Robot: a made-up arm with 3 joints. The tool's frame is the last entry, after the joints. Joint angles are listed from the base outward. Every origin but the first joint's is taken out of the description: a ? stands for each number. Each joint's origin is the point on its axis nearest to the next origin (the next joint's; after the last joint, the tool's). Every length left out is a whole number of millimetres.
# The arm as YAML. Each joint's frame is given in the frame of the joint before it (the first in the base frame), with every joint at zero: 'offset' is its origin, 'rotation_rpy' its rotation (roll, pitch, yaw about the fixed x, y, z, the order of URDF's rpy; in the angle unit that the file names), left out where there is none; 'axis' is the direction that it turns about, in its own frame. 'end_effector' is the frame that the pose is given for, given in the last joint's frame.
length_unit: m
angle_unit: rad
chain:
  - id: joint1
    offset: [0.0, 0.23, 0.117]
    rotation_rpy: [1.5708, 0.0, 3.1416]
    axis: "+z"
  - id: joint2
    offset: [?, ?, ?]
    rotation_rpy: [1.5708, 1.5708, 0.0]
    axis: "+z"
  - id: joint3
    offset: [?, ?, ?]
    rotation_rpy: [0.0, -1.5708, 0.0]
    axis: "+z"
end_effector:
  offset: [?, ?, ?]
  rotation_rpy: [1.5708, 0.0, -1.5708]
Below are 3 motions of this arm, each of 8 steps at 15 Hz.
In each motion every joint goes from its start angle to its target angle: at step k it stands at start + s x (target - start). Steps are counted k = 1, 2, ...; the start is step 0. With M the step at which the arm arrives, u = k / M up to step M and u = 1 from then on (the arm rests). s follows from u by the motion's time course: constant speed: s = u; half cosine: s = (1 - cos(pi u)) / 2; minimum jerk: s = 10 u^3 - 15 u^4 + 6 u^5.
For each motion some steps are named. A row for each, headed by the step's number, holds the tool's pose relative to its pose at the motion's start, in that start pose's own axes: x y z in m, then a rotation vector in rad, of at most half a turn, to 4 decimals.
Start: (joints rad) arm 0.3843 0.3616 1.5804
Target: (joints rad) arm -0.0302 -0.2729 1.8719
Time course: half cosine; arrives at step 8
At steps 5, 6, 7, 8:
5: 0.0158 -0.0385 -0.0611 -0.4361 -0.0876 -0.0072
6: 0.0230 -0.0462 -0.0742 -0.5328 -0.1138 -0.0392
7: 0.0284 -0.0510 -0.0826 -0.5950 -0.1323 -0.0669
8: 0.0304 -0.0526 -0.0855 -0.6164 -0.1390 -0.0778

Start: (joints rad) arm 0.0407 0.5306 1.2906
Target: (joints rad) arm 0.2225 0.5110 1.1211
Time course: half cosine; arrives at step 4
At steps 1, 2, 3, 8:
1: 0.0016 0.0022 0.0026 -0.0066 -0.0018 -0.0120
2: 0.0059 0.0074 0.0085 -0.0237 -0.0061 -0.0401
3: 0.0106 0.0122 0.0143 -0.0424 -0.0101 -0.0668
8: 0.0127 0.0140 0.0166 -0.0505 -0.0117 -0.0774

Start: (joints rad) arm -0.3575 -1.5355 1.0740
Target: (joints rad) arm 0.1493 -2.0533 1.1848
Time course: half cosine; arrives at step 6
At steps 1, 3, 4, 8:
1: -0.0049 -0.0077 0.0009 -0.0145 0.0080 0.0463
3: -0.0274 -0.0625 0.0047 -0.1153 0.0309 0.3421
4: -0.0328 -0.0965 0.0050 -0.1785 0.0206 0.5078
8: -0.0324 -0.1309 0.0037 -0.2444 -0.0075 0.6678

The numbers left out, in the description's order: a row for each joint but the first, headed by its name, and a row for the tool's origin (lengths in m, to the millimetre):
joint2: 0.059 0.137 0.0
joint3: -0.054 -0.062 0.0
tool: 0.107 0.077 0.0

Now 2 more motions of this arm.
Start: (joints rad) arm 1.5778 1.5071 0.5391
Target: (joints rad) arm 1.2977 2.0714 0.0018
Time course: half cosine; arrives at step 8
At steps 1, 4, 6, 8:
1: 0.0032 0.0004 -0.0011 0.0200 -0.0210 -0.0132
4: 0.0451 0.0016 -0.0085 0.2404 -0.2556 -0.2043
6: 0.0792 -0.0040 -0.0100 0.3750 -0.4050 -0.3868
8: 0.0932 -0.0084 -0.0106 0.4205 -0.4581 -0.4704

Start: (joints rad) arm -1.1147 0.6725 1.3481
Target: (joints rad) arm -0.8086 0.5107 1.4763
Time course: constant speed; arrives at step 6
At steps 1, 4, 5, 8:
1: -0.0043 0.0045 0.0085 -0.0329 0.0617 -0.0249
4: -0.0139 0.0199 0.0360 -0.1271 0.2516 -0.0974
5: -0.0159 0.0255 0.0457 -0.1570 0.3164 -0.1208
8: -0.0172 0.0314 0.0555 -0.1861 0.3820 -0.1439

